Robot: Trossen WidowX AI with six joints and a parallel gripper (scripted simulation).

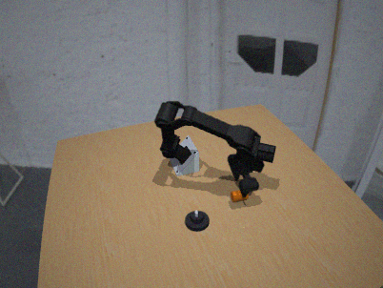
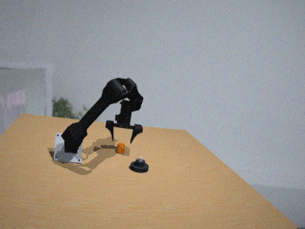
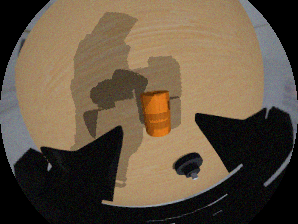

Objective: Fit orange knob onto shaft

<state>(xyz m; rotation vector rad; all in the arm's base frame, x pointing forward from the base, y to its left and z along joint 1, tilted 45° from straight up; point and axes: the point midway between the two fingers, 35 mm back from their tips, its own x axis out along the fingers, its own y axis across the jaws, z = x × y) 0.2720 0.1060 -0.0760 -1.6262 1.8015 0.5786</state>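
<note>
My gripper tip is now 3 cm above the orange knob and 1 cm to the left of it. From my gripper tip the other things lie so: round pedestal: 19 cm to the right, 5 cm ahead, 2 cm below.
</note>
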